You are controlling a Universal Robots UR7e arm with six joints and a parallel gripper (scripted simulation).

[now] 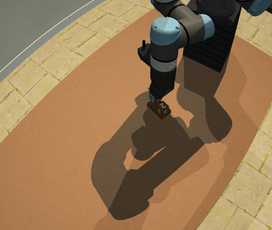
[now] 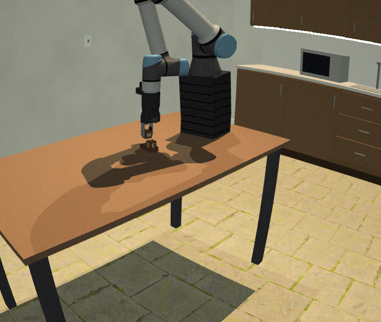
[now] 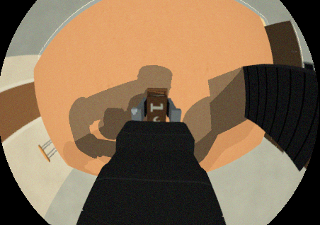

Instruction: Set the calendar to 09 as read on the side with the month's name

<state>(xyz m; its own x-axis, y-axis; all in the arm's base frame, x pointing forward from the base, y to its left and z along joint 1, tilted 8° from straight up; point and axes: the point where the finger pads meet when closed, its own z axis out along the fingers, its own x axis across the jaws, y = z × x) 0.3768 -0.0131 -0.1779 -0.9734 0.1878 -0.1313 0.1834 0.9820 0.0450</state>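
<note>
Now: hand 1 cm short of the brown cube, 3 cm to the right of it and 5 cm above it. Round my hand: tray 2 cm to the left, 6 cm below.
</note>
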